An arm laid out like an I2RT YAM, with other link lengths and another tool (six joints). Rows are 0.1 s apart.
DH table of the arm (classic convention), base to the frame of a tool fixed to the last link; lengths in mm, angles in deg. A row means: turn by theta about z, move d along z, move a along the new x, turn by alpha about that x. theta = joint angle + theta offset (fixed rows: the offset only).
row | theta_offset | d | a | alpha
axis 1 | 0 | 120.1 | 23.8 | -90
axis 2 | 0 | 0 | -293 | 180
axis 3 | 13.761 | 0 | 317.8 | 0
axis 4 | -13.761 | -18.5 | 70.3 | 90
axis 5 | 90 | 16.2 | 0 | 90
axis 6 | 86.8 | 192 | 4.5 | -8.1
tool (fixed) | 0 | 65.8 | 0 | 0
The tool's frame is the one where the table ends.
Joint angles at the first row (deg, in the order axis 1, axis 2, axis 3, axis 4, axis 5, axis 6):
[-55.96, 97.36, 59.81, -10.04, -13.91, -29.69]
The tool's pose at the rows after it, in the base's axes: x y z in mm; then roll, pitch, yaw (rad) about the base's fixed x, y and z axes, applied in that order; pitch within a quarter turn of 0, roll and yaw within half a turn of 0:
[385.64, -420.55, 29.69, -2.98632, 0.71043, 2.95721]
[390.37, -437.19, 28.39, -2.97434, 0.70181, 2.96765]
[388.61, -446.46, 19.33, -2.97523, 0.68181, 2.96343]
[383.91, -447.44, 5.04, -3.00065, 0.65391, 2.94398]
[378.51, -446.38, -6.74, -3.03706, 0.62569, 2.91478]
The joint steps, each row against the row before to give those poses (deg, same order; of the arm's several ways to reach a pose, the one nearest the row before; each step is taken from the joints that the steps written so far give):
[-0.11, 3.35, 4.24, -1.62, 0.02, -0.96]
[-0.46, 3.08, 3.65, -0.76, 0.13, -0.97]
[-0.44, 2.27, 1.82, -0.53, 0.46, -0.72]
[-0.35, 1.84, 0.87, -1.05, 0.20, -0.35]
[-0.39, 1.55, 1.11, -1.88, 0.00, 0.05]

